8 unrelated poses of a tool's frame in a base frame.
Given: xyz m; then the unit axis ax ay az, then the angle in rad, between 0 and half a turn.
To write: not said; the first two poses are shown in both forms.
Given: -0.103 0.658 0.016 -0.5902 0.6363 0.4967 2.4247
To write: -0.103 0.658 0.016 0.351 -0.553 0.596 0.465
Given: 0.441 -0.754 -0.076 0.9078 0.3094 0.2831 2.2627
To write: 0.441 -0.754 -0.076 0.425 0.822 0.280 0.256
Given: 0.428 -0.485 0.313 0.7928 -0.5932 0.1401 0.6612
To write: 0.428 -0.485 0.313 0.946 0.257 -0.193 0.045
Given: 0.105 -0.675 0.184 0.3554 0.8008 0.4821 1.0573
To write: 0.105 -0.675 0.184 0.863 0.179 0.404 0.243
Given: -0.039 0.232 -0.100 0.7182 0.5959 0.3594 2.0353
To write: -0.039 0.232 -0.100 0.525 0.611 0.507 0.306
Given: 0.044 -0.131 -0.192 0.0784 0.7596 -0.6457 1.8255
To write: 0.044 -0.131 -0.192 0.612 0.062 0.601 -0.511
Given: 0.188 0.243 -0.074 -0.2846 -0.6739 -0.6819 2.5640
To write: 0.188 0.243 -0.074 0.285 -0.273 -0.646 -0.654
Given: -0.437 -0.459 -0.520 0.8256 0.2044 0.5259 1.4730
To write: -0.437 -0.459 -0.520 0.741 0.555 0.137 0.353
